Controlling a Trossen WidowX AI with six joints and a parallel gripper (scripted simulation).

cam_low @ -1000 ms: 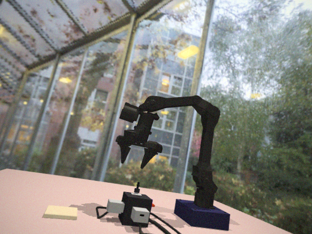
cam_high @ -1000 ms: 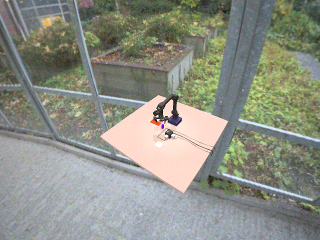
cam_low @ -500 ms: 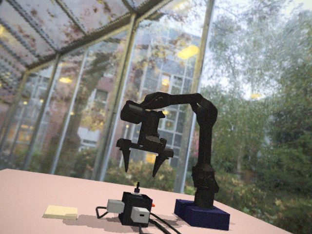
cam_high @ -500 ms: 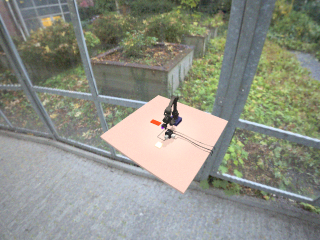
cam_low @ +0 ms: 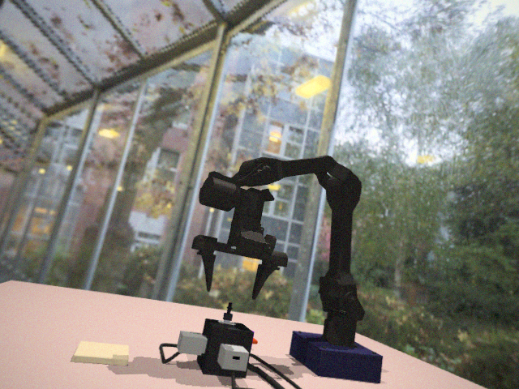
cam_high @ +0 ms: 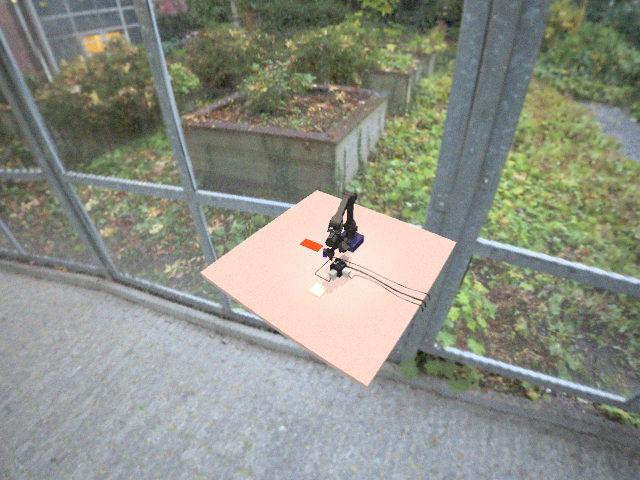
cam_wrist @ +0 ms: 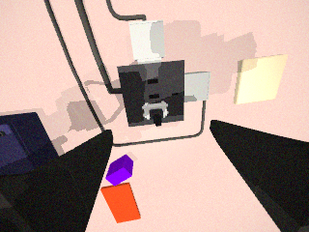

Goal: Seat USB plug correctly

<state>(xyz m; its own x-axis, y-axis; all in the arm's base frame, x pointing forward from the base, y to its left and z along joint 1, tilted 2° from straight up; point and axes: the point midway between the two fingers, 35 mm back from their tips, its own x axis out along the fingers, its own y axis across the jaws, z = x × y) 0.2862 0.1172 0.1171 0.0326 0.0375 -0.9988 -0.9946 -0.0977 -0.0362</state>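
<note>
Right now my gripper tip is 30 mm above the grey USB plug. Round my gripper tip: purple block 70 mm behind, 160 mm to the right, 110 mm below; then pale yellow pad 200 mm ahead, 30 mm to the left, 120 mm below; then socket 60 mm below.
</note>
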